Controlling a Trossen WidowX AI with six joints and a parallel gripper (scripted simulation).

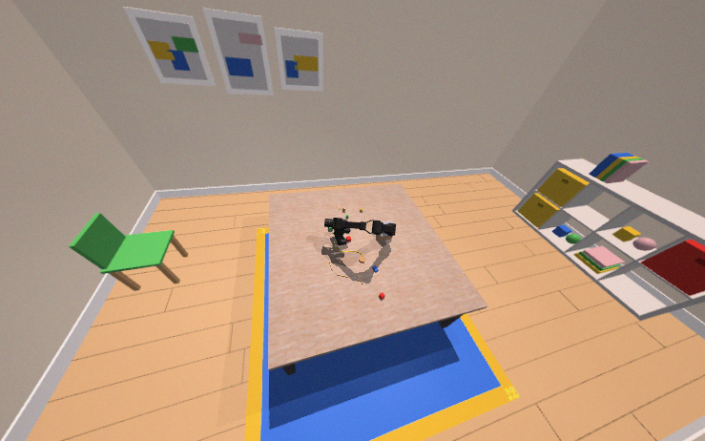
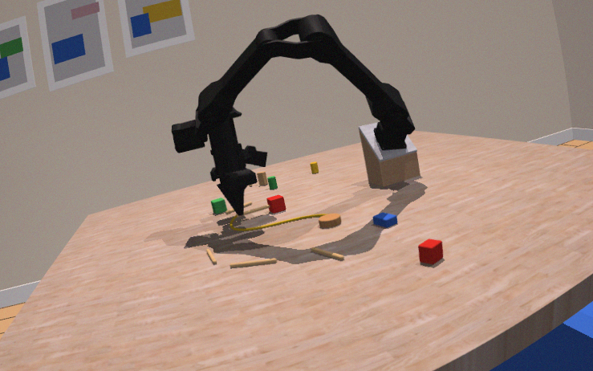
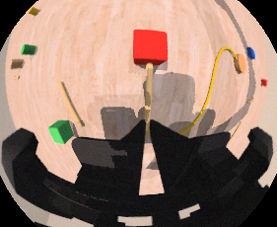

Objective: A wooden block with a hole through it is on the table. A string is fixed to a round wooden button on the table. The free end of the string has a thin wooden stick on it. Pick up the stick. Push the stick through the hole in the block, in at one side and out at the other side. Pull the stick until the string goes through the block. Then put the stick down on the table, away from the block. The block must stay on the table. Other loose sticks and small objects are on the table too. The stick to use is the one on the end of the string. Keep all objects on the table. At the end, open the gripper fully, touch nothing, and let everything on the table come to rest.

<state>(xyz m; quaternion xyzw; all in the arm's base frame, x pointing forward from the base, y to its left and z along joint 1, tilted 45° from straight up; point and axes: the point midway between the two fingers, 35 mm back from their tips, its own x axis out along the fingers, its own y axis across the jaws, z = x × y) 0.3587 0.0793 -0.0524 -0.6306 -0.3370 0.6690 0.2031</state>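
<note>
Right now my gripper tip is 4 cm short of the green cube and 13 cm to the left of it. Also, from my gripper tip: green cylinder: 11 cm behind, 25 cm to the right; then round wooden button: 15 cm behind, 17 cm to the left, 1 cm below; then thin wooden stick: 1 cm behind.
</note>
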